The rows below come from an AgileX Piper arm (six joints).
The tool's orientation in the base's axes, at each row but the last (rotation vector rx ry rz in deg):
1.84, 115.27, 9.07
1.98, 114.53, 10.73
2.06, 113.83, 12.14
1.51, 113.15, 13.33
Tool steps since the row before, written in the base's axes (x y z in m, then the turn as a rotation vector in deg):
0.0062, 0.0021, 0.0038, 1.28, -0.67, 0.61
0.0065, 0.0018, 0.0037, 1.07, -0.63, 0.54
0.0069, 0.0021, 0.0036, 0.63, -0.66, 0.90
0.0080, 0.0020, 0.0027, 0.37, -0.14, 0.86
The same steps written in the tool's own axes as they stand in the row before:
-0.0059, 0.0023, 0.0042, -1.16, -0.65, 0.83
-0.0059, 0.0019, 0.0046, -1.01, -0.61, 0.67
-0.0058, 0.0022, 0.0051, -1.15, -0.55, 0.13
-0.0054, 0.0017, 0.0065, -0.95, -0.02, -0.02

